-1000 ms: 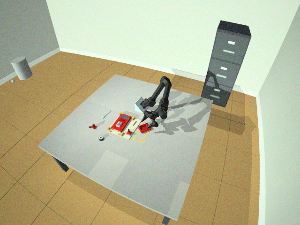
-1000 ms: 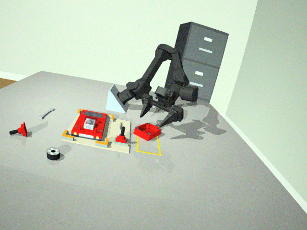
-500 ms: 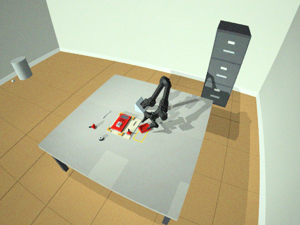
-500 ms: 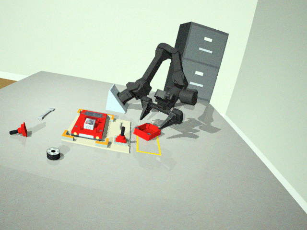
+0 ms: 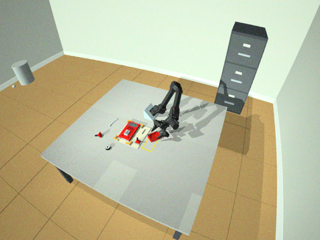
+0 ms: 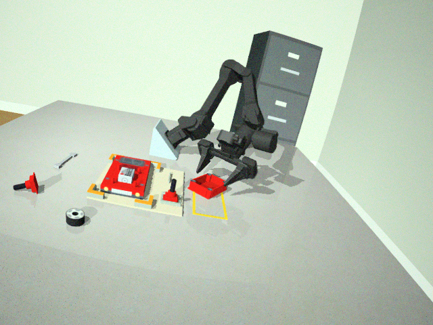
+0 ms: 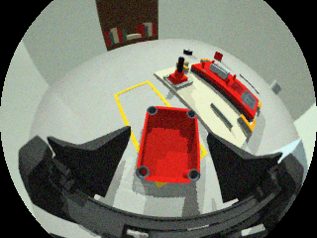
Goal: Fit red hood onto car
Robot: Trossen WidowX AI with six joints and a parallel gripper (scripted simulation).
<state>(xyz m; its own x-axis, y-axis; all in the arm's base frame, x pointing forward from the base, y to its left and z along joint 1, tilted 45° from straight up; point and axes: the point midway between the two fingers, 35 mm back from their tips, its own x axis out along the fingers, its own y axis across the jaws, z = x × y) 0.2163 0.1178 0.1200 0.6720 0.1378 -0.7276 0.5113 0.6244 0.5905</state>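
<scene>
My gripper tip is 30 mm above the red hood and 10 mm past it. The rest, counted from my gripper tip: black post (110 mm ahead, 90 mm to the right); black wheel (290 mm ahead, 260 mm to the right, 30 mm below); white engine block (210 mm to the right, 90 mm ahead, 10 mm below).
</scene>
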